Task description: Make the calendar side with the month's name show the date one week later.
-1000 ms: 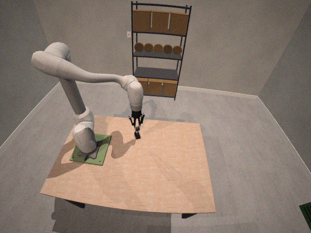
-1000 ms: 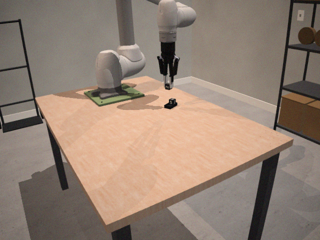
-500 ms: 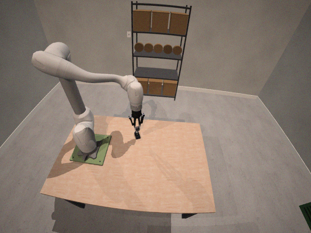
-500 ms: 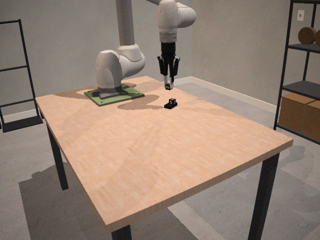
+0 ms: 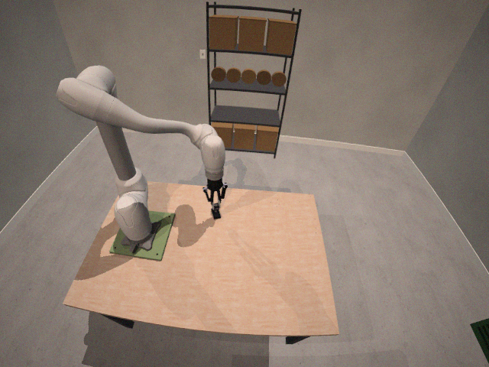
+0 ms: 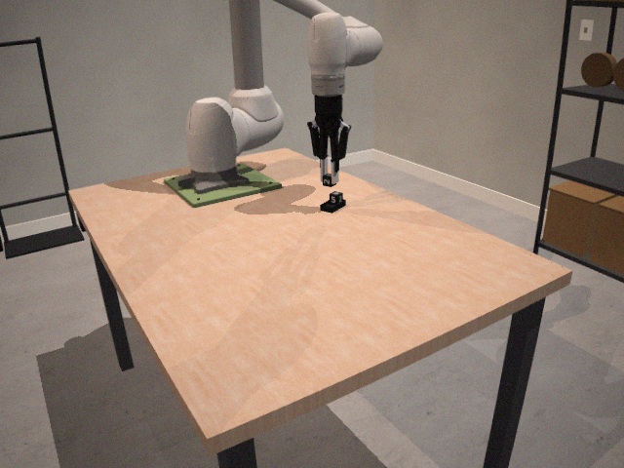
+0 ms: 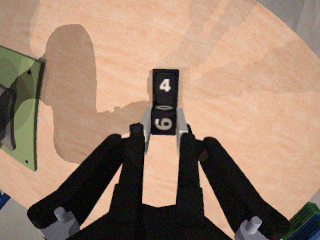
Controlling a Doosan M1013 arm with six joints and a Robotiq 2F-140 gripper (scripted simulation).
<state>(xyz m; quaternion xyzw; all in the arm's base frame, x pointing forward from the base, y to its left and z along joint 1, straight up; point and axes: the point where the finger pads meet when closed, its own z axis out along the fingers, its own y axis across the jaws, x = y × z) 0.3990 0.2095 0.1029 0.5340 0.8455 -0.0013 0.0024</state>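
The black tray lies 11 cm below my hand, 1 cm to the left of it and 1 cm behind it.
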